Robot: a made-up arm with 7 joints.
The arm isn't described. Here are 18 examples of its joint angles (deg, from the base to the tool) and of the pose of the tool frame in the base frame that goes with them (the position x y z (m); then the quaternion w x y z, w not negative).
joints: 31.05 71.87 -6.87 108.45 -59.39 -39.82 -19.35
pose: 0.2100 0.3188 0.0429 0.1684 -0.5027 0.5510 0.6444
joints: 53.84 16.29 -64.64 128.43 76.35 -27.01 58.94
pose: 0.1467 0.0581 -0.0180 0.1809 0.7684 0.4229 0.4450
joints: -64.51 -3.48 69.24 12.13 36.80 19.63 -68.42
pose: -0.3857 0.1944 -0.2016 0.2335 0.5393 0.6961 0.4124
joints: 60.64 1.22 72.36 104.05 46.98 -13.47 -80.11
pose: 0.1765 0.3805 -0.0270 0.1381 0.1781 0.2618 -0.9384
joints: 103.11 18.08 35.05 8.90 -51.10 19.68 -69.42
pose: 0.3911 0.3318 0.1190 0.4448 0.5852 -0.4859 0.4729
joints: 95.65 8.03 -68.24 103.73 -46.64 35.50 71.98
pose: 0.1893 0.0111 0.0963 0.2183 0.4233 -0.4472 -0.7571
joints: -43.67 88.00 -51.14 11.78 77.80 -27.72 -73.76
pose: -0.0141 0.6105 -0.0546 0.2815 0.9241 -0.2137 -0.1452
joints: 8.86 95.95 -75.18 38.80 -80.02 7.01 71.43
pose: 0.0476 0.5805 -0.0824 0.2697 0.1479 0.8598 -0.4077
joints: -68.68 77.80 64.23 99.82 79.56 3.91 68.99
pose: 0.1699 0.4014 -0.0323 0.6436 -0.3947 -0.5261 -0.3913
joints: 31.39 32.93 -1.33 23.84 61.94 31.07 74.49
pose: 0.2580 0.4050 -0.2564 0.6058 -0.5909 -0.5093 0.1561
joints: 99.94 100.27 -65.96 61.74 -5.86 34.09 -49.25
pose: 0.0969 0.5291 0.0951 0.2262 0.9342 -0.2065 0.1832
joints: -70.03 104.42 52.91 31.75 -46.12 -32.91 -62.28
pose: 0.2002 0.5492 0.0003 0.1431 0.6351 -0.4018 -0.6440
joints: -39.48 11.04 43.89 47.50 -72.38 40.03 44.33
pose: -0.1285 0.3567 -0.3353 0.8789 0.1030 0.4598 -0.0746
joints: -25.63 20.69 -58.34 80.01 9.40 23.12 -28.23
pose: -0.0330 0.1025 -0.3251 0.9076 -0.0152 -0.2115 -0.3623
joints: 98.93 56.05 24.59 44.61 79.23 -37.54 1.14
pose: 0.1349 0.5256 0.1598 0.3785 0.1451 0.7858 -0.4671
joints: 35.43 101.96 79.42 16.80 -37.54 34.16 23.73
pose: -0.0768 0.5854 0.1276 0.5863 0.4498 -0.4421 0.5084
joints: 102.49 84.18 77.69 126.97 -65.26 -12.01 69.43
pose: -0.1612 0.2895 0.0017 0.1596 0.8172 -0.2556 0.4913
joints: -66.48 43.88 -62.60 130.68 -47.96 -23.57 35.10
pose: -0.1172 0.1324 -0.1326 0.3372 -0.6064 -0.4007 -0.5984
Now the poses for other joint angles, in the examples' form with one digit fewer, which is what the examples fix.
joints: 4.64 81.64 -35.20 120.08 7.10 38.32 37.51
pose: 0.161 0.278 -0.110 0.760 0.060 -0.150 -0.629
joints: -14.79 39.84 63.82 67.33 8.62 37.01 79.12
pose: 0.053 0.511 -0.139 0.847 -0.175 -0.495 0.084
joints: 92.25 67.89 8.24 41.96 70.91 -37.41 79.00
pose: 0.119 0.541 0.147 0.134 -0.202 0.936 0.253
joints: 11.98 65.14 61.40 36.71 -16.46 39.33 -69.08
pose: 0.073 0.585 -0.050 0.301 0.815 0.047 0.493
